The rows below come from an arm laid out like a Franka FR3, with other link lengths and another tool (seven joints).
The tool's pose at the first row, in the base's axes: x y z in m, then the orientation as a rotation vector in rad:
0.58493 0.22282 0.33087 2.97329 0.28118 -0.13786
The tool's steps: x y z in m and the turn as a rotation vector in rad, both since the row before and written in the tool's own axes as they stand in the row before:
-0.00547 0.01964 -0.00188 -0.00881 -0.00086 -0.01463
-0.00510 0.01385 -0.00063 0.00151 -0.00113 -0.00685
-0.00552 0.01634 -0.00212 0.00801 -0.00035 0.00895
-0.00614 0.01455 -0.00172 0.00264 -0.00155 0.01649
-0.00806 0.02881 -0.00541 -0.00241 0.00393 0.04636
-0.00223 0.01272 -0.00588 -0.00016 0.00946 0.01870
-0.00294 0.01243 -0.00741 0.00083 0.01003 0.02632
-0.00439 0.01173 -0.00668 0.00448 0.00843 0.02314
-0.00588 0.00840 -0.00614 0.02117 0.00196 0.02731
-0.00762 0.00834 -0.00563 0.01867 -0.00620 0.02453
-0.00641 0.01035 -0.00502 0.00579 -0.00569 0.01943
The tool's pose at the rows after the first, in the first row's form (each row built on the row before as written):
0.58351 0.20307 0.33608 2.96290 0.30270 -0.13922
0.58146 0.18880 0.33931 2.96344 0.31276 -0.14201
0.57975 0.17227 0.34440 2.97230 0.29955 -0.14304
0.57688 0.15728 0.34880 2.97634 0.27481 -0.14394
0.57487 0.12871 0.35901 2.97818 0.20610 -0.13237
0.57495 0.11690 0.36688 2.98026 0.17932 -0.11610
0.57410 0.10554 0.37627 2.98337 0.14121 -0.09820
0.57129 0.09465 0.38493 2.98935 0.10756 -0.08338
0.56638 0.08689 0.39258 3.01115 0.06647 -0.07900
0.55945 0.07905 0.39963 3.02943 0.02834 -0.08703
0.55356 0.06922 0.40612 3.03453 -0.00182 -0.09424

